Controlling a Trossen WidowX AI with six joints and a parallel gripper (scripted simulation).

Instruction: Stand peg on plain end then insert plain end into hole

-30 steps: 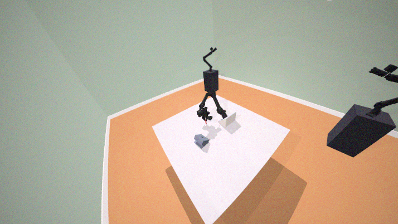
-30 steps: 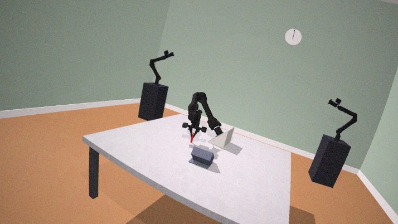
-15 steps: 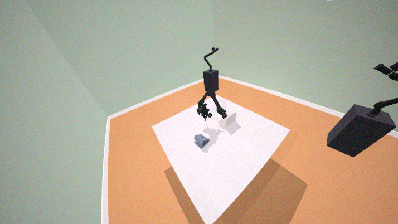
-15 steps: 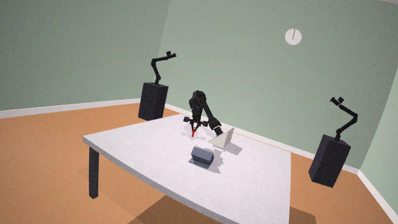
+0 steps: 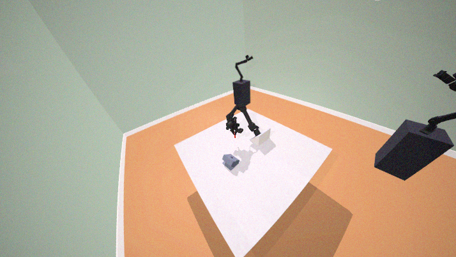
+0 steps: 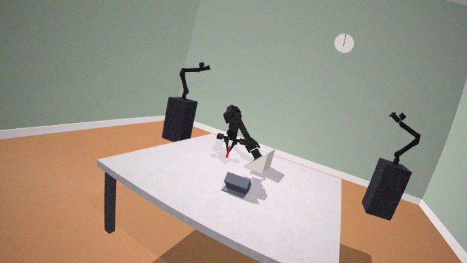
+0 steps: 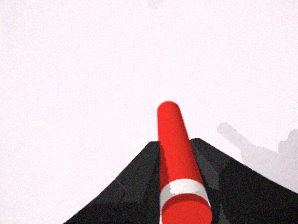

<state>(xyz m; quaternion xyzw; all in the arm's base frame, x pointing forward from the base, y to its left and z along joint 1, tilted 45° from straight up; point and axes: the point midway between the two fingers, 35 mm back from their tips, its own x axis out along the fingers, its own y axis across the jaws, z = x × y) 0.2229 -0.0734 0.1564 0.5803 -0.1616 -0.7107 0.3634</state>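
The sloped panel is 230 mm ahead of my gripper tip, 170 mm to the left of it and 80 mm below it. The rest, counted from my gripper tip: red peg: 20 mm above.
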